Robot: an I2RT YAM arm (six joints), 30 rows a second.
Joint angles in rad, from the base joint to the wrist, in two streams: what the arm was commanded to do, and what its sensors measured. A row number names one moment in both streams.
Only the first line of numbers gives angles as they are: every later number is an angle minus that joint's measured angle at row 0.
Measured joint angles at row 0:
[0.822 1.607 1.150 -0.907 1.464 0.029]
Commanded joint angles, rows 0 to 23:
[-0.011 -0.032 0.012 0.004 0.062 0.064]
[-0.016 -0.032 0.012 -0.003 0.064 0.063]
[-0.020 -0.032 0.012 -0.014 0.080 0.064]
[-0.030 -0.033 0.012 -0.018 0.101 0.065]
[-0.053 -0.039 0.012 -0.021 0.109 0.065]
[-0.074 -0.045 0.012 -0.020 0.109 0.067]
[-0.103 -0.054 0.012 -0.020 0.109 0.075]
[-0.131 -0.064 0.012 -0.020 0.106 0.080]
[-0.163 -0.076 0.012 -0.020 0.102 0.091]
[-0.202 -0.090 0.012 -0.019 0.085 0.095]
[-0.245 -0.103 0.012 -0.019 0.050 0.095]
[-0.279 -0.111 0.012 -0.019 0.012 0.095]
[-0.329 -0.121 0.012 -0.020 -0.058 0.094]
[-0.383 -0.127 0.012 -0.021 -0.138 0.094]
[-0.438 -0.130 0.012 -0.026 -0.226 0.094]
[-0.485 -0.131 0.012 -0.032 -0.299 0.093]
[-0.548 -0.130 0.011 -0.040 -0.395 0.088]
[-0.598 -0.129 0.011 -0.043 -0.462 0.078]
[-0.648 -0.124 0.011 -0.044 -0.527 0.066]
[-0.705 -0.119 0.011 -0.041 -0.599 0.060]
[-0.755 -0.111 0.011 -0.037 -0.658 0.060]
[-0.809 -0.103 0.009 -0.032 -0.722 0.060]
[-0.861 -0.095 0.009 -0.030 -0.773 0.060]
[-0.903 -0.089 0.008 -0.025 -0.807 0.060]
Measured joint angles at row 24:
[-0.804 -0.109 0.001 -0.030 -0.555 0.064]
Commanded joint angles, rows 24 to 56:
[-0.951 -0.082 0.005 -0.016 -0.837 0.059]
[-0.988 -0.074 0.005 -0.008 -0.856 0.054]
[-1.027 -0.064 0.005 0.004 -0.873 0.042]
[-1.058 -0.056 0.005 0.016 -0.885 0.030]
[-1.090 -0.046 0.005 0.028 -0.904 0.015]
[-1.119 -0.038 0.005 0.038 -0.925 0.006]
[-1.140 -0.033 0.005 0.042 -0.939 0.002]
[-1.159 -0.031 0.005 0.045 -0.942 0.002]
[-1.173 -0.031 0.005 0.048 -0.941 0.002]
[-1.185 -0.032 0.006 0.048 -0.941 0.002]
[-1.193 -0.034 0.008 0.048 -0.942 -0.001]
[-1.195 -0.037 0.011 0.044 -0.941 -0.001]
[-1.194 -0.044 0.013 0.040 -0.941 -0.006]
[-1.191 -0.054 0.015 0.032 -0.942 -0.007]
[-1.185 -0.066 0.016 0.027 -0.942 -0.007]
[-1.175 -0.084 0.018 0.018 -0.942 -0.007]
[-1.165 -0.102 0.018 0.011 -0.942 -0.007]
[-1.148 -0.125 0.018 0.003 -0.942 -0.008]
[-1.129 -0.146 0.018 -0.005 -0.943 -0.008]
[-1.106 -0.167 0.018 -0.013 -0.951 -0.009]
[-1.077 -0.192 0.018 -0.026 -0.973 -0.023]
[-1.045 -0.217 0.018 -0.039 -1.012 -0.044]
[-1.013 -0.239 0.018 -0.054 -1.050 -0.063]
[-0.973 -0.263 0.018 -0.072 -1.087 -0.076]
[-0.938 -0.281 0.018 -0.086 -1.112 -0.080]
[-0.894 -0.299 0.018 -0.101 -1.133 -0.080]
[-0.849 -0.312 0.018 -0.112 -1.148 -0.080]
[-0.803 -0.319 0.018 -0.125 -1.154 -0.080]
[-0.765 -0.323 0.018 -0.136 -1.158 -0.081]
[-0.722 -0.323 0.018 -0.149 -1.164 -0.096]
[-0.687 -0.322 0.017 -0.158 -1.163 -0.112]
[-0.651 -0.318 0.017 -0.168 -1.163 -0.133]
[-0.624 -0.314 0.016 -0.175 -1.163 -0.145]
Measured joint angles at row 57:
[-0.695 -0.321 0.004 -0.159 -1.124 -0.089]
